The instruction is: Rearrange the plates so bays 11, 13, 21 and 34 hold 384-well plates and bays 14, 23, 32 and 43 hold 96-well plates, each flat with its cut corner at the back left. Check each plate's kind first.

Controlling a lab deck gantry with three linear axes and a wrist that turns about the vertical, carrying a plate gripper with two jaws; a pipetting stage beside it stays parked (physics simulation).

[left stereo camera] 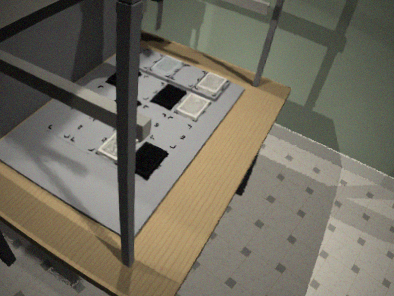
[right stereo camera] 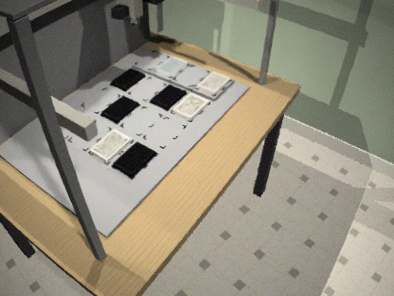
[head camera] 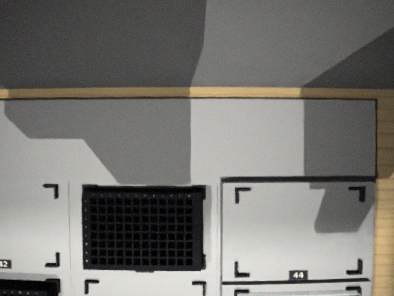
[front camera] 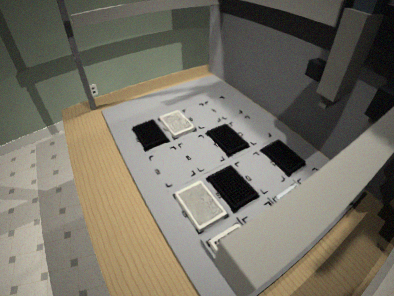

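Pixels of known places: gripper, fingertip midpoint: [left stereo camera: 143,24] [right stereo camera: 146,27]; robot's base, link origin: [left stereo camera: 146,179] [right stereo camera: 131,178] [front camera: 132,129].
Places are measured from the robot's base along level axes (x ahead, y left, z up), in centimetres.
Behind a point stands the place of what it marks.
A black 96-well plate [head camera: 142,227] @[x 39.3, y 36.8, z 1.2 cm] [front camera: 283,157] @[x 39.9, y 35.4, z 1.4 cm] [right stereo camera: 128,79] @[x 38.4, y 35.4, z 1.4 cm] lies flat in bay 43. Three more black plates lie in bay 32 [front camera: 227,140] @[x 24.0, y 24.8, z 1.3 cm] [right stereo camera: 120,109] @[x 22.0, y 24.7, z 1.4 cm], bay 23 [front camera: 232,187] @[x 39.6, y 14.7, z 0.9 cm] [right stereo camera: 169,97] @[x 38.3, y 13.8, z 1.4 cm] and bay 11 [front camera: 151,135] @[x 8.3, y 4.3, z 1.3 cm] [right stereo camera: 135,159] @[x 6.0, y 3.4, z 1.5 cm]. Cream plates lie in bay 21 [front camera: 177,123] @[x 7.4, y 14.9, z 1.3 cm] [right stereo camera: 111,145] @[x 6.3, y 14.6, z 1.2 cm], bay 13 [front camera: 201,205] @[x 39.9, y 4.2, z 1.3 cm] [right stereo camera: 190,106] @[x 38.7, y 4.1, z 1.2 cm] and bay 14 [right stereo camera: 214,83] @[x 54.9, y 3.5, z 2.7 cm]. A pale clear plate [front camera: 286,192] @[x 50.1, y 25.0, z 2.9 cm] [right stereo camera: 171,66] @[x 54.8, y 25.1, z 2.8 cm] lies in bay 34. Their wells are too blurred to count. My gripper [right stereo camera: 160,27] shows one finger high at the back right, no plate at it; its opening is hidden.
Bay 44 [head camera: 298,230] @[x 55.5, y 36.5, z 1.4 cm] holds no plate and is on the raised right strip. The parked pipetting stage [front camera: 345,55] hangs at the back. A beige beam [front camera: 310,210] @[x 62.3, y -3.2, z 40.0 cm] crosses the front view and hides the deck's right side. A dark frame post [left stereo camera: 126,150] @[x -27.1, y -11.2, z 43.0 cm] [right stereo camera: 60,145] @[x -25.9, y -11.5, z 43.4 cm] stands before the stereo cameras.
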